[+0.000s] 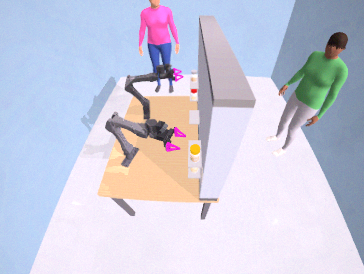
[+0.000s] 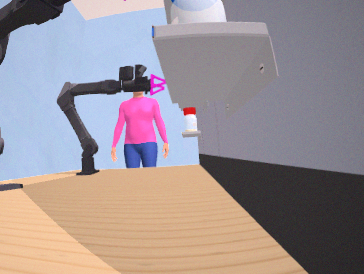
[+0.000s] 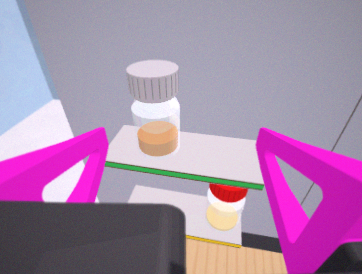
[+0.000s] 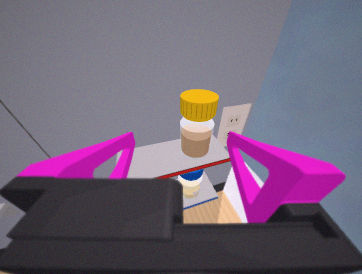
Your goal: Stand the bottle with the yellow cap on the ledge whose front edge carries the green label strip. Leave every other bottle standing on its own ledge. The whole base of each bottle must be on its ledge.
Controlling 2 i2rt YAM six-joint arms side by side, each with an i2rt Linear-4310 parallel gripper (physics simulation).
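Frame: origin at the left arm's base, x down, y left, z ahead, level; centimetres.
Seen in the pictures: left gripper, fingertip midpoint: (image 1: 182, 74) (image 2: 165, 85) (image 3: 182, 136); right gripper, fingertip midpoint: (image 1: 183, 142) (image 4: 180, 137); left arm's base at its link origin: (image 1: 146, 112) (image 2: 88, 173); right arm's base at its link origin: (image 1: 130, 156).
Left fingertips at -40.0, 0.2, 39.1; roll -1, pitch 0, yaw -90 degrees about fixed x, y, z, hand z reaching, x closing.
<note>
Offsets run from my left fingertips to a thing's top centre, as dx, dy, dz.
The bottle with the yellow cap @[-0.4, -82.7, -5.5] (image 1: 195, 151) (image 4: 195, 137) stands upright on a ledge @[+10.1, -78.6, -4.6] (image 4: 150, 157) with a red strip. The ledge with the green strip @[+10.1, +0.0, +10.6] (image 3: 220, 155) holds a grey-capped bottle @[-0.4, +3.1, +11.3] (image 3: 155, 112) toward its left side; bare surface shows to the right of that bottle. My right gripper (image 1: 182, 141) (image 4: 180, 137) is open and empty, in front of the yellow-capped bottle and apart from it; that bottle appears between the fingertips, nearer the right one. My left gripper (image 1: 182, 74) (image 2: 164, 84) (image 3: 182, 136) is open and empty in front of the green-strip ledge.
A red-capped bottle @[+13.6, -6.6, +9.3] (image 2: 190, 120) (image 3: 225, 205) stands on a lower, yellow-strip ledge (image 3: 165, 210). A blue-capped bottle @[+13.6, -82.1, -5.5] (image 4: 190, 184) stands on a blue-strip ledge @[+24.1, -78.6, -4.6] (image 2: 215, 60) below the yellow-capped one. Another ledge @[+17.1, -39.3, +3.0] (image 1: 194, 117) sits mid-wall without a bottle. An outlet @[+6.6, -94.4, -3.6] (image 4: 235, 120) is on the wall.
</note>
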